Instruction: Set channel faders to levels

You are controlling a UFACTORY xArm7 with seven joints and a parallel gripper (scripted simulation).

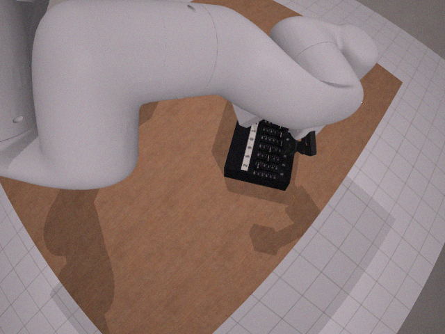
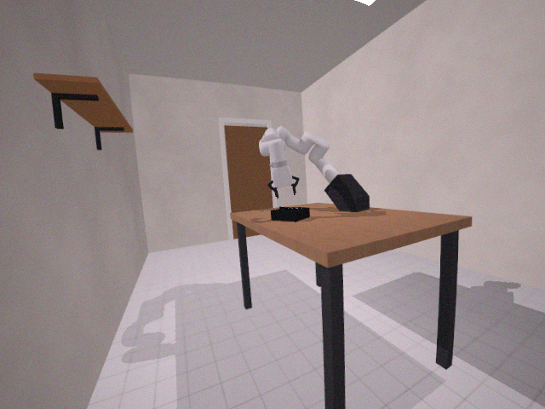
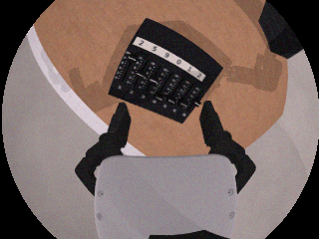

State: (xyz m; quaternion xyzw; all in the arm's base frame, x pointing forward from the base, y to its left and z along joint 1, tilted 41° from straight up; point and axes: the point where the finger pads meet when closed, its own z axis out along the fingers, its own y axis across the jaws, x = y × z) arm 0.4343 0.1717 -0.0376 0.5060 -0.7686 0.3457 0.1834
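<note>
My hand is 7 cm to the left of the fader, 7 cm above it and 1 cm short of it. Also, from my hand: master fader cap: 7 cm below, 6 cm to the left, 5 cm behind; channel fader cap: 7 cm below, 2 cm to the right.
</note>
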